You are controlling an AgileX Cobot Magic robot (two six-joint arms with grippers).
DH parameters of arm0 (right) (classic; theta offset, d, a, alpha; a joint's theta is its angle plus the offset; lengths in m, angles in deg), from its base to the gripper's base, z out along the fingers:
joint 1: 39.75 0.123 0 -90
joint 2: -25.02 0 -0.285 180
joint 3: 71.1 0 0.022 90
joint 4: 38.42 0.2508 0 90
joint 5: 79.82 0 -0.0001 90
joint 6: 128.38 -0.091 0 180
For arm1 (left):
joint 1: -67.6 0.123 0 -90
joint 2: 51.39 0 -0.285 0
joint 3: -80.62 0 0.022 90
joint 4: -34.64 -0.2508 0 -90
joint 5: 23.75 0 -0.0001 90
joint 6: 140.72 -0.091 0 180
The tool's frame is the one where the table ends.
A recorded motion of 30 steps. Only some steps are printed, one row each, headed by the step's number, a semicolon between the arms.
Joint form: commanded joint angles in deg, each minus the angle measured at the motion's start. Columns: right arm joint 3, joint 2, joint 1, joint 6, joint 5, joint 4; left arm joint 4, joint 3, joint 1, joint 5, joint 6, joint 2.
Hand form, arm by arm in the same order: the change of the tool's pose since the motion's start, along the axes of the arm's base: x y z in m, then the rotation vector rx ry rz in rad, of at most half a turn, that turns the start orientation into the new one. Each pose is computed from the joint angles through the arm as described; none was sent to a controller.
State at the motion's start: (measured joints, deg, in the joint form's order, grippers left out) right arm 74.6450 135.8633 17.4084 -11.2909 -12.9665 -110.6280; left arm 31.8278 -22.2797 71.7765 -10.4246 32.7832 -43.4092
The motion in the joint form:
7: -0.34 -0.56 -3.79 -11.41 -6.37 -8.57; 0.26 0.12 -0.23 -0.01 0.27 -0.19
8: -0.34 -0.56 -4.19 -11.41 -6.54 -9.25; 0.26 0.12 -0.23 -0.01 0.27 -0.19
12: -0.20 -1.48 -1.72 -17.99 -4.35 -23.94; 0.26 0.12 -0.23 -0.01 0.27 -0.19
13: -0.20 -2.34 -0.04 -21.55 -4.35 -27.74; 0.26 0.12 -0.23 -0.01 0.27 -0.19
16: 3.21 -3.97 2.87 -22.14 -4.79 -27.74; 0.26 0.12 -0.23 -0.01 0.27 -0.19
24: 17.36 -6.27 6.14 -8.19 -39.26 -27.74; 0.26 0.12 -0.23 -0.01 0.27 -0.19
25: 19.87 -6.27 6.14 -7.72 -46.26 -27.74; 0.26 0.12 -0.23 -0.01 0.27 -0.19
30: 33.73 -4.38 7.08 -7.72 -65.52 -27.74; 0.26 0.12 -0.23 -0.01 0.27 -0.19
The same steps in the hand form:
7: 0.0184 -0.0020 0.0016 0.1780 -0.1000 0.0216; -0.0001 -0.0003 -0.0005 -0.0091 -0.0021 -0.0037
8: 0.0202 -0.0029 0.0019 0.1759 -0.1034 0.0265; -0.0001 -0.0003 -0.0005 -0.0091 -0.0021 -0.0037
12: 0.0225 0.0177 0.0214 0.1906 -0.2779 0.2255; -0.0001 -0.0003 -0.0005 -0.0091 -0.0021 -0.0037
13: 0.0180 0.0277 0.0289 0.2425 -0.3296 0.2877; -0.0001 -0.0003 -0.0005 -0.0091 -0.0021 -0.0037
16: 0.0122 0.0482 0.0497 0.3314 -0.3773 0.3312; -0.0001 -0.0003 -0.0005 -0.0091 -0.0021 -0.0037
24: -0.0060 0.1343 0.0985 0.5782 -0.0967 0.8580; -0.0001 -0.0003 -0.0005 -0.0091 -0.0021 -0.0037
25: -0.0107 0.1471 0.1079 0.6433 -0.0481 0.9500; -0.0001 -0.0003 -0.0005 -0.0091 -0.0021 -0.0037
30: -0.0273 0.1948 0.1655 0.8680 0.0102 1.2483; -0.0001 -0.0003 -0.0005 -0.0091 -0.0021 -0.0037

